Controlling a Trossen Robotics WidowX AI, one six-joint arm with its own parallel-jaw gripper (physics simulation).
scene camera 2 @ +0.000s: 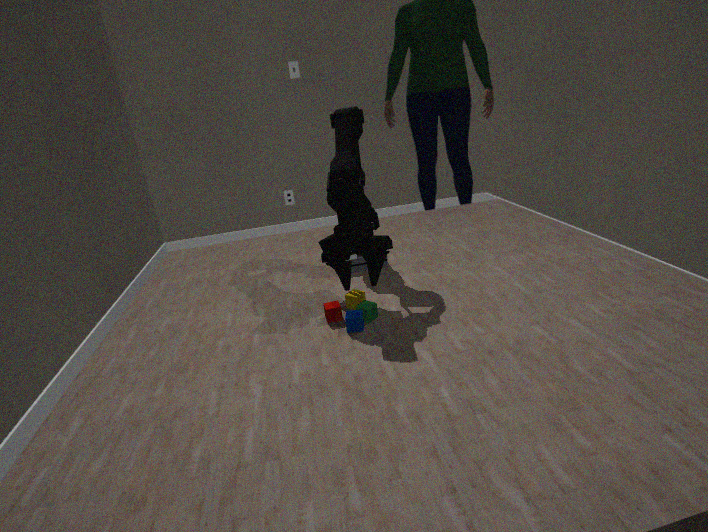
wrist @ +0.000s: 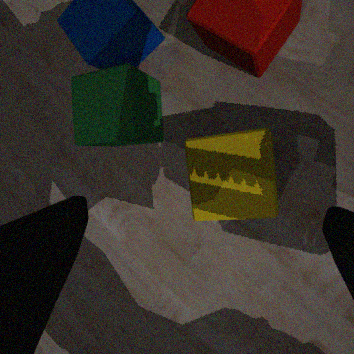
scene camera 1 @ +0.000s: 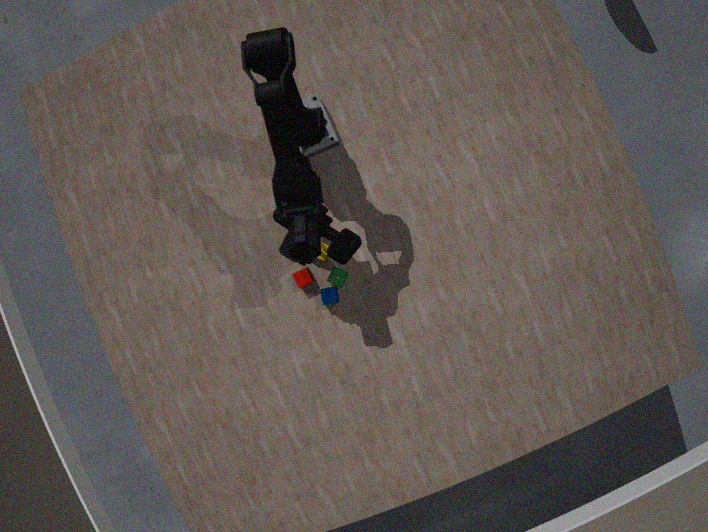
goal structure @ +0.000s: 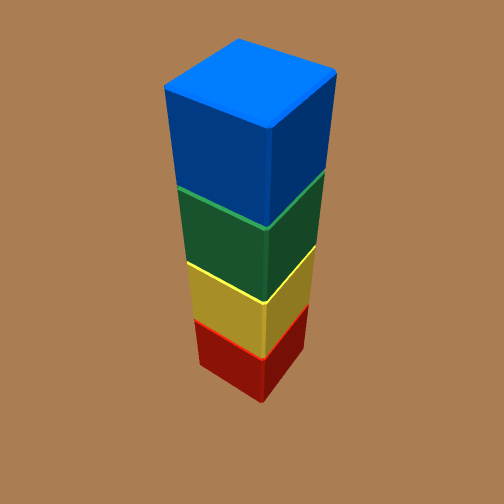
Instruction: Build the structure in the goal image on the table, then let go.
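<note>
A yellow cube (scene camera 1: pixel 323 252) (scene camera 2: pixel 354 299) (wrist: pixel 232 175) lies on the table, partly hidden by the gripper in scene camera 1. A green cube (scene camera 1: pixel 337 276) (scene camera 2: pixel 369 311) (wrist: pixel 107 107) lies close to a blue cube (scene camera 1: pixel 329 295) (scene camera 2: pixel 354 321) (wrist: pixel 102 30); whether they touch is unclear. A red cube (scene camera 1: pixel 302 277) (scene camera 2: pixel 332 311) (wrist: pixel 245 25) lies apart from them. My gripper (scene camera 2: pixel 360 286) (wrist: pixel 208 213) is open and empty, above the table near the yellow cube. In the wrist view the yellow cube shows ahead of the fingertips, nearer the right finger.
The wooden table (scene camera 1: pixel 457 343) (scene camera 2: pixel 286 429) carries the arm's grey base plate (scene camera 1: pixel 320 145) behind the cubes. Dark arm shadows fall across the cubes and the table beside them. A person (scene camera 2: pixel 439 85) in a green top stands beyond the table.
</note>
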